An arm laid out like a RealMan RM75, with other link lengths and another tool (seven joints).
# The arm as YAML. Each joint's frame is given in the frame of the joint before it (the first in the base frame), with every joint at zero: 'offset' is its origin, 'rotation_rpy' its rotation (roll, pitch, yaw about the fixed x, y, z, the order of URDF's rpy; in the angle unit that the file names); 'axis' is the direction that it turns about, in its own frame. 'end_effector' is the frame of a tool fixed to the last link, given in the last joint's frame.
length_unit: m
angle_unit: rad
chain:
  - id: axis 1
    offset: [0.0, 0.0, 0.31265]
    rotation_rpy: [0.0, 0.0, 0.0]
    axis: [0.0, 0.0, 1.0]
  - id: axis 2
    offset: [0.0, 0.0, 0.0]
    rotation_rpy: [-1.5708, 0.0, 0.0]
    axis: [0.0, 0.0, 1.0]
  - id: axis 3
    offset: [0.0, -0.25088, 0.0]
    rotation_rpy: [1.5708, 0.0, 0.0]
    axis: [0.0, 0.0, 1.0]
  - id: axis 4
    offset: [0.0, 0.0, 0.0]
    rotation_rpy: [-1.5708, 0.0, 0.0]
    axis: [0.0, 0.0, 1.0]
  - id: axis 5
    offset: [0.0, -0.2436, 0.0]
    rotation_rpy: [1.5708, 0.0, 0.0]
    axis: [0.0, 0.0, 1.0]
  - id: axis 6
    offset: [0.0, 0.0, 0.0]
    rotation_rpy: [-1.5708, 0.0, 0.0]
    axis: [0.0, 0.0, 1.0]
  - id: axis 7
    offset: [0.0, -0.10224, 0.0]
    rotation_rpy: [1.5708, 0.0, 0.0]
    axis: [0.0, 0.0, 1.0]
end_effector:
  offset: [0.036, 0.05, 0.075]
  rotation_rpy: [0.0, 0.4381, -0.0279]
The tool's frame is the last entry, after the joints.
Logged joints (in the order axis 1, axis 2, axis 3, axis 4, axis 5, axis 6, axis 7), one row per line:
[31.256 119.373 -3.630 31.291 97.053 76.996 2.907]
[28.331 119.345 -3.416 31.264 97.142 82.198 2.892]
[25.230 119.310 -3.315 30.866 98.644 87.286 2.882]
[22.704 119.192 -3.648 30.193 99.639 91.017 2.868]
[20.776 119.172 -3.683 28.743 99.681 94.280 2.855]
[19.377 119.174 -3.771 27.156 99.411 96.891 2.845]
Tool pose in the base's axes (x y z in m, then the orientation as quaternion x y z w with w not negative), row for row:
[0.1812 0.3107 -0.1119 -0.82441 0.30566 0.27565 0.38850]
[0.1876 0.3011 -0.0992 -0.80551 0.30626 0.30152 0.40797]
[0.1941 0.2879 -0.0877 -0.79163 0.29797 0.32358 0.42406]
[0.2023 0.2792 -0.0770 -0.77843 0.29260 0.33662 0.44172]
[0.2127 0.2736 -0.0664 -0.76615 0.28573 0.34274 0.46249]
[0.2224 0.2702 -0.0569 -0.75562 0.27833 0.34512 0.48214]
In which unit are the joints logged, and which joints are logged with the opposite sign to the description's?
The joints are logged in degrees. Opposite sign: axis 3, axis 5, axis 6.
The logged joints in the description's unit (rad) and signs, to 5 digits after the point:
[0.54552 2.08345 0.06336 0.54613 -1.69389 -1.34383 0.05074]
[0.49447 2.08296 0.05962 0.54566 -1.69545 -1.43463 0.05047]
[0.44035 2.08235 0.05786 0.53871 -1.72166 -1.52343 0.05030]
[0.39626 2.08029 0.06367 0.52697 -1.73903 -1.58855 0.05006]
[0.36261 2.07994 0.06428 0.50166 -1.73976 -1.64550 0.04983]
[0.33819 2.07998 0.06582 0.47396 -1.73505 -1.69107 0.04965]

